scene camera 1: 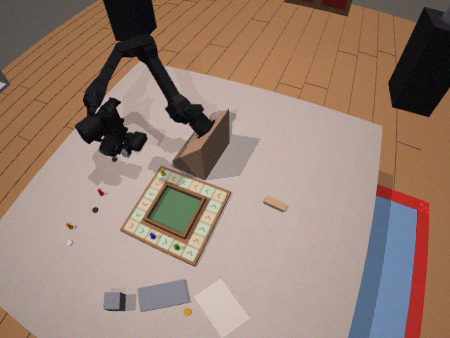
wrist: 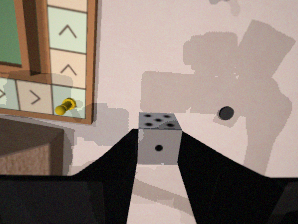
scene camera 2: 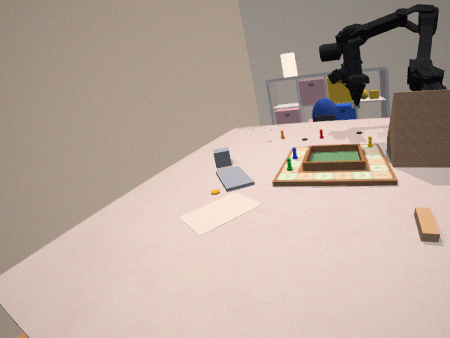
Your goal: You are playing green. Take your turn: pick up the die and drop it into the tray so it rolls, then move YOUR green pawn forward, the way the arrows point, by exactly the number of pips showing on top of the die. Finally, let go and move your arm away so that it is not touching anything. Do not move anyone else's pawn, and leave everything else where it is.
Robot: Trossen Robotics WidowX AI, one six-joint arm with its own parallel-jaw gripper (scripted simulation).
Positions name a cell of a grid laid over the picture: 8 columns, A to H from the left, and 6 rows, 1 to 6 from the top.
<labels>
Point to a green tray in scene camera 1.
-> At D4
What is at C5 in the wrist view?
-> The gripper.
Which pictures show the gripper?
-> Scene camera 1, the wrist view and scene camera 2: all of them.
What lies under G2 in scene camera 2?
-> The gripper.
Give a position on a card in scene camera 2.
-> D4
</labels>
